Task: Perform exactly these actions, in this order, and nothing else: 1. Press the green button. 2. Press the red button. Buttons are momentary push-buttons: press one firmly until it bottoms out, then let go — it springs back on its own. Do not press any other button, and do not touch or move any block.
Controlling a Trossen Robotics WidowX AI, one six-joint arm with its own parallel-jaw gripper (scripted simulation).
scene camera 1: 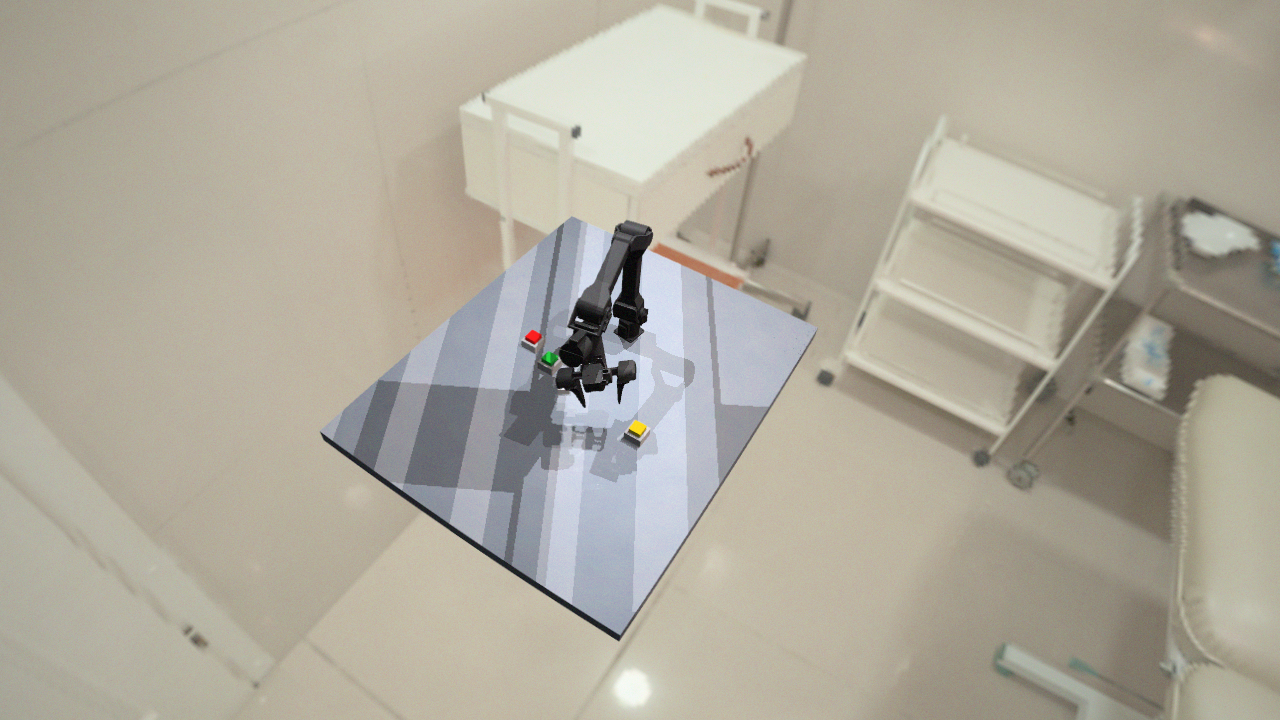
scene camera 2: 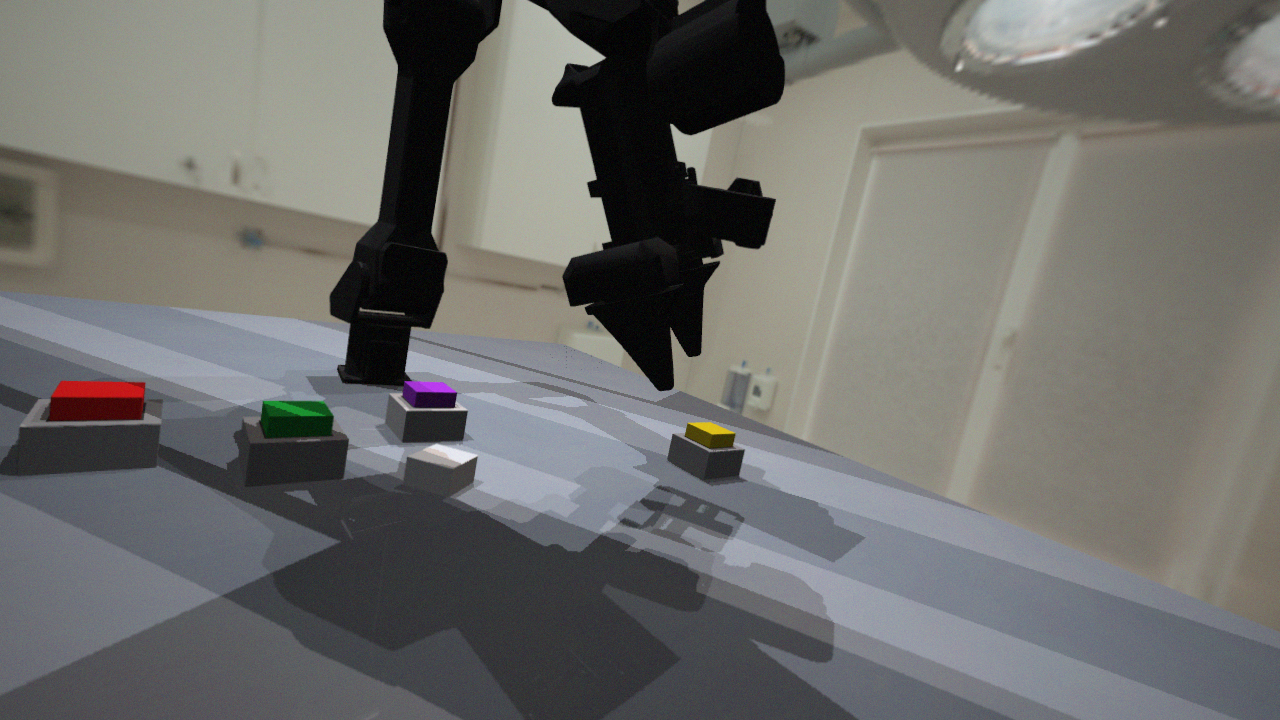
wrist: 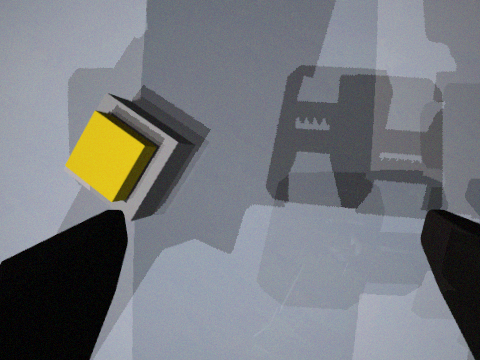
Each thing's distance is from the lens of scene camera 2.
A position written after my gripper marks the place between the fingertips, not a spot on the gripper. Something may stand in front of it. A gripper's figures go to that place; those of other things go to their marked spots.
my gripper (scene camera 2: pixel 681 371): 41 cm
green button (scene camera 2: pixel 280 419): 38 cm
yellow button (scene camera 2: pixel 708 434): 48 cm
red button (scene camera 2: pixel 73 400): 41 cm
The marked spots on the green button and the yellow button are 31 cm apart.
